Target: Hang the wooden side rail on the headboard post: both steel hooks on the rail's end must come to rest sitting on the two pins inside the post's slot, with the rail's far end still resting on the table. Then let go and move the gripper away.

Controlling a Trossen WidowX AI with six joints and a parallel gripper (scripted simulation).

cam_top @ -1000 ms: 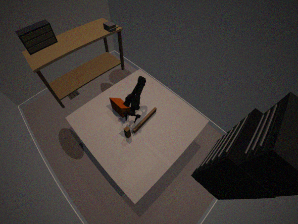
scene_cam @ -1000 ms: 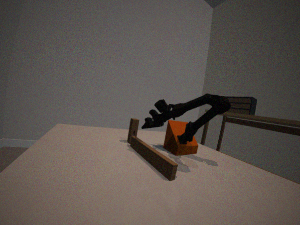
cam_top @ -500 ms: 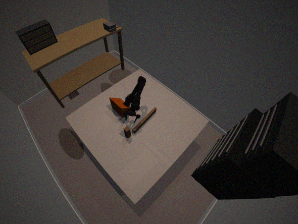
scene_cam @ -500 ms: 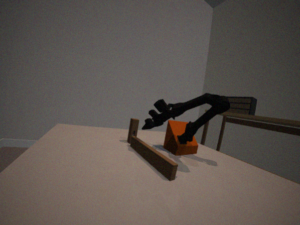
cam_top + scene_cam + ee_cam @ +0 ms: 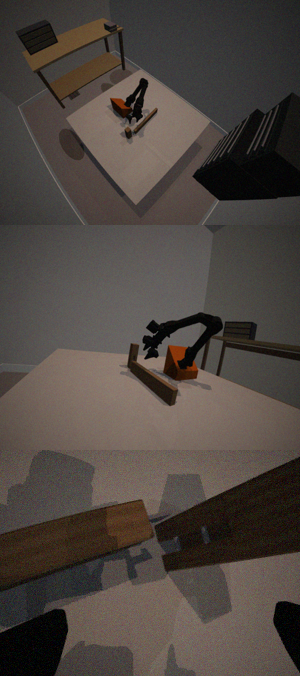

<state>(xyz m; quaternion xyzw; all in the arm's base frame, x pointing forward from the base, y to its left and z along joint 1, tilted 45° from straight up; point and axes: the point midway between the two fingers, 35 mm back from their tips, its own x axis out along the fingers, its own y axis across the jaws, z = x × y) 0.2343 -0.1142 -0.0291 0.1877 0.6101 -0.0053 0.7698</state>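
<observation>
My gripper tip is now 30 mm short of the headboard post, 100 mm to the left of it and 50 mm above it.
</observation>
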